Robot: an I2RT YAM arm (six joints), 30 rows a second.
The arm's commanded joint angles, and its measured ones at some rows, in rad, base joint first. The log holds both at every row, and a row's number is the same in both.
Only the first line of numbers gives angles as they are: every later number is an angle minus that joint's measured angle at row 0.
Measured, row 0:
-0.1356 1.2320 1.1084 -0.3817 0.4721 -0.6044
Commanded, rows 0 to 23:
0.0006 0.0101 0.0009 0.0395 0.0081 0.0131
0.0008 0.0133 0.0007 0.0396 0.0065 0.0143
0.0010 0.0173 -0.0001 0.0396 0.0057 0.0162
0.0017 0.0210 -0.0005 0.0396 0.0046 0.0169
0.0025 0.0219 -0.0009 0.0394 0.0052 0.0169
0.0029 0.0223 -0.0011 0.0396 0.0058 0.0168
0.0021 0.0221 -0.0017 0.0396 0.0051 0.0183
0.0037 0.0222 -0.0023 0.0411 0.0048 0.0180
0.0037 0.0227 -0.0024 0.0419 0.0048 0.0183
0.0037 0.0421 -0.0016 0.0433 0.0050 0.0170
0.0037 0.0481 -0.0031 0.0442 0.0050 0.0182
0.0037 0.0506 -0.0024 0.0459 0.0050 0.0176
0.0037 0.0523 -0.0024 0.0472 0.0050 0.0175
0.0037 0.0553 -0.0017 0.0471 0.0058 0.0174
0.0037 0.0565 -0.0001 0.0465 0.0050 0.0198
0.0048 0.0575 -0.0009 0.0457 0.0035 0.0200
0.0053 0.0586 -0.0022 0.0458 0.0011 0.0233
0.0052 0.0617 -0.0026 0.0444 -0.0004 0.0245
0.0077 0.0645 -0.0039 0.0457 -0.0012 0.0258
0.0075 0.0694 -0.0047 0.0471 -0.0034 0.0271
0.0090 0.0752 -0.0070 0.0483 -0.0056 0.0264
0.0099 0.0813 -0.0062 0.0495 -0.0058 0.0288
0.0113 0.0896 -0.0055 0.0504 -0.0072 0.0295
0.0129 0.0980 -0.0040 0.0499 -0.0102 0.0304
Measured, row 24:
0.0091 0.0843 -0.0031 0.0244 -0.0008 0.0106
